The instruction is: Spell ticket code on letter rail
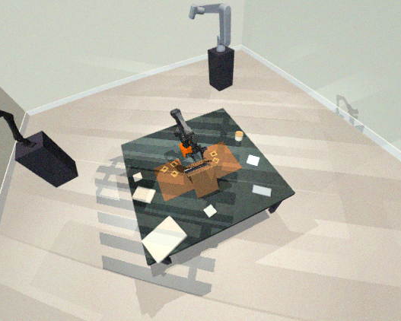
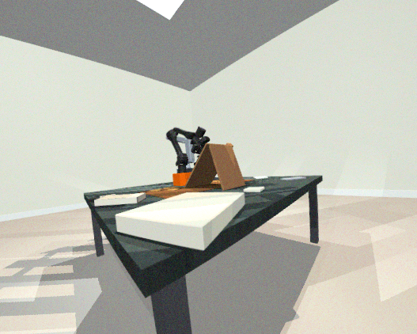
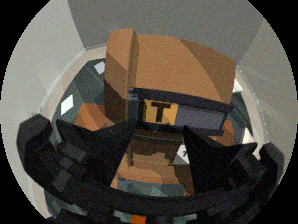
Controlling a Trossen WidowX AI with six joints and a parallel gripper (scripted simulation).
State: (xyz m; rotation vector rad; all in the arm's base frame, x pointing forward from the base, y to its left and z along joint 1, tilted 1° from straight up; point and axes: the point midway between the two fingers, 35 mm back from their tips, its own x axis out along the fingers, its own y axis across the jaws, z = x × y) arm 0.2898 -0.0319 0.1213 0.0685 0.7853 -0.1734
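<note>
Right now the yellow letter tile is 190 mm to the left of my gripper tip, 190 mm below it and 40 mm behind it. From my gripper tip the other things lie so: flat white slab: 540 mm to the right, 190 mm below, 120 mm behind; then mat: 200 mm below, 110 mm behind; then white ticket: 100 mm below, 90 mm to the right, 50 mm behind.
</note>
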